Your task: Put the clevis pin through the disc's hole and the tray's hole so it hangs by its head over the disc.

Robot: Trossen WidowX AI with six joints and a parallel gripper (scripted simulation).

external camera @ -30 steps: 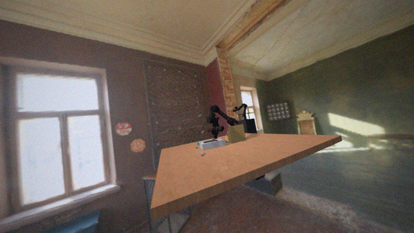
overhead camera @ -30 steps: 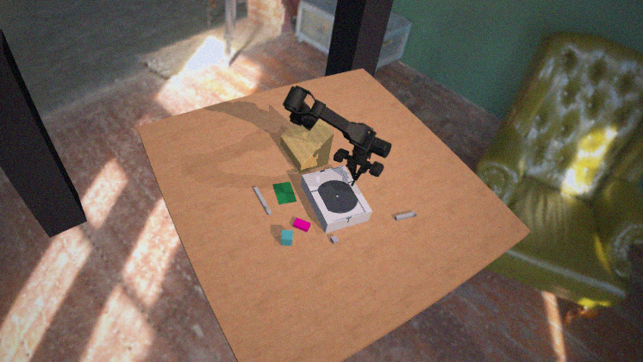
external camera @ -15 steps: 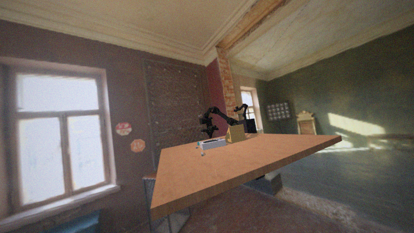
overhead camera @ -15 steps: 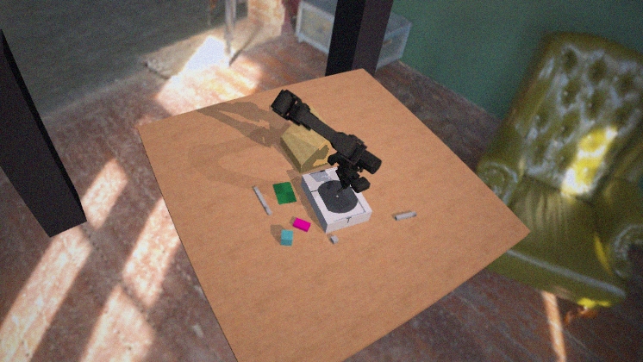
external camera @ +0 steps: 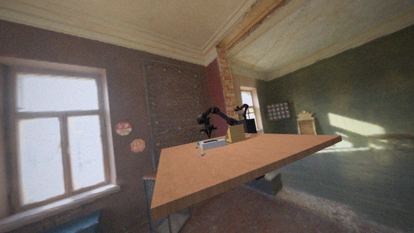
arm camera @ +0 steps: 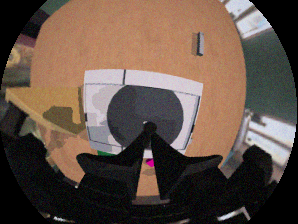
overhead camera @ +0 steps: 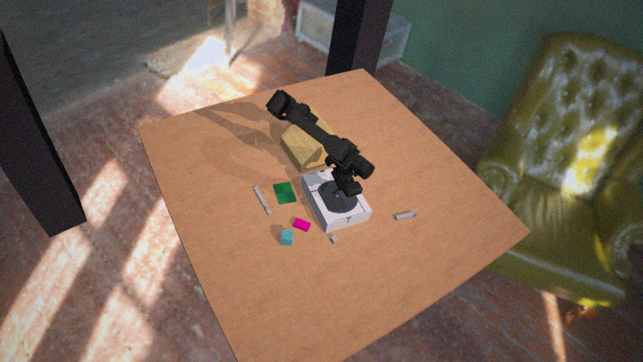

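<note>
The dark clevis pin is 10 mm to the right of my gripper tip. The rest, counted from my gripper tip: dark grey disc: 40 mm below; rimmed tray: 20 mm behind, 60 mm below; small grey cube: 120 mm ahead, 110 mm to the right, 90 mm below.
</note>
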